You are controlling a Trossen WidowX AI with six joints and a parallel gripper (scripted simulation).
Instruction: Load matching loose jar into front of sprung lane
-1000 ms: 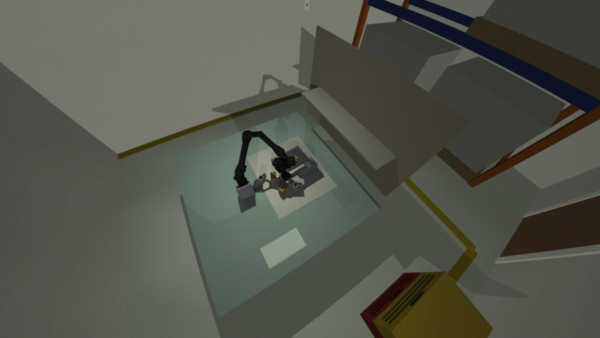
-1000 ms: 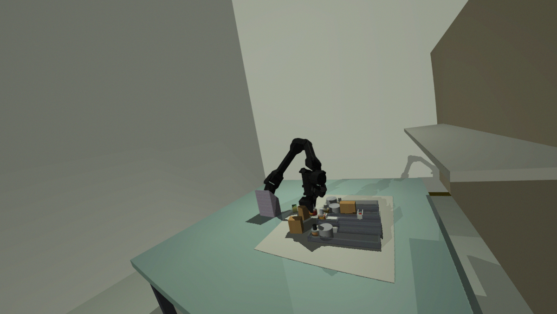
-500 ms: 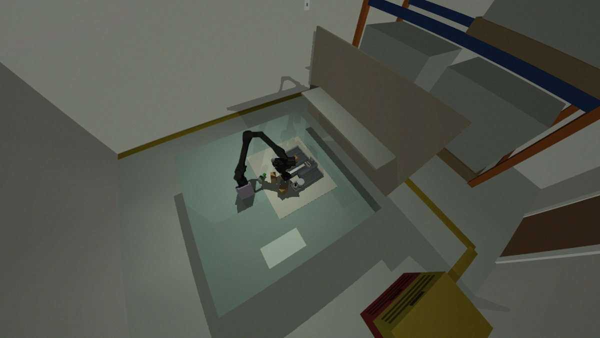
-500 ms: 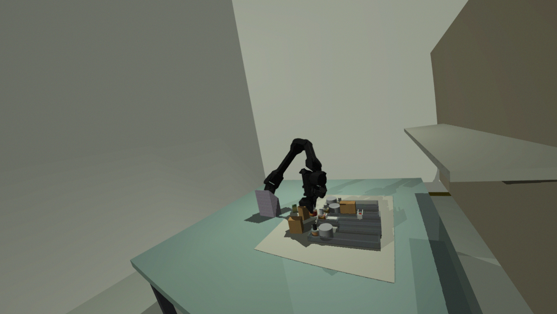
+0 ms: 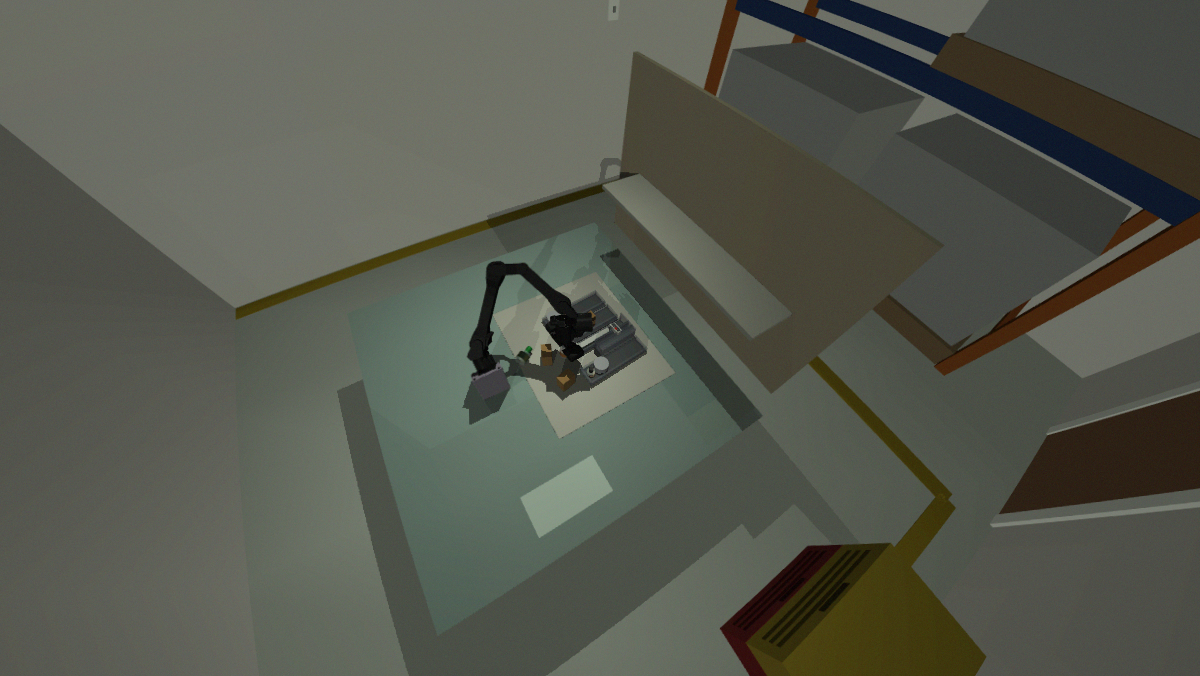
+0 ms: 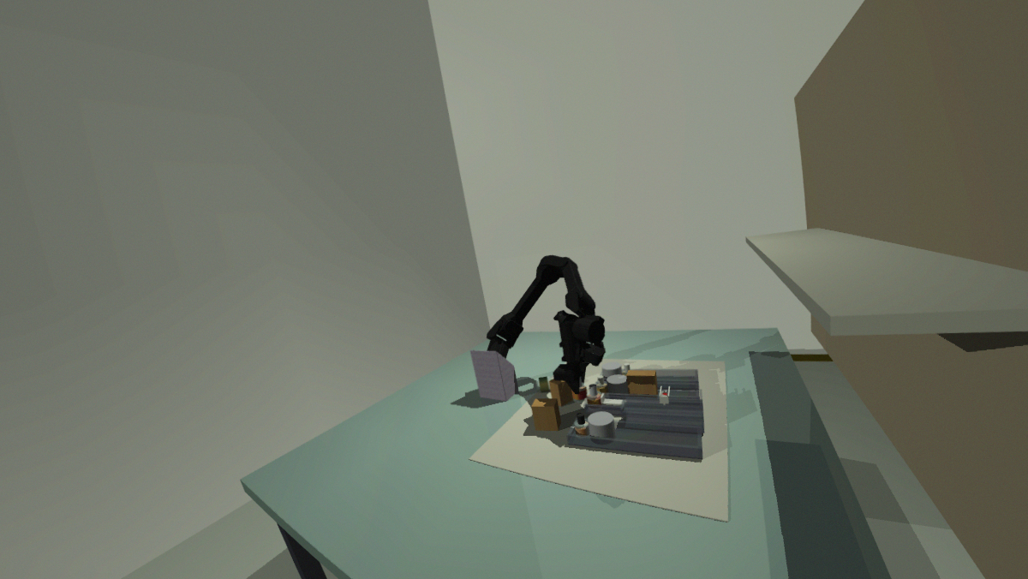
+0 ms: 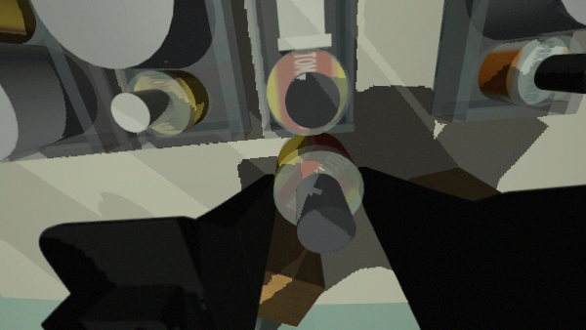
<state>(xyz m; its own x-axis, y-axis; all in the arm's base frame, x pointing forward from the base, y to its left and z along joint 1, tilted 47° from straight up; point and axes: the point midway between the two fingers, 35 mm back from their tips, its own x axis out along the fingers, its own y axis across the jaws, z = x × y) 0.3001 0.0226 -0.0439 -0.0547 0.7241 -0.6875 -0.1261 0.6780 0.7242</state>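
Now: the brown box 15 cm ahead of my gripper tip, 10 cm to the left of it and 2 cm below it. Round my gripper tip: grey lane rack 19 cm ahead, 4 cm below.
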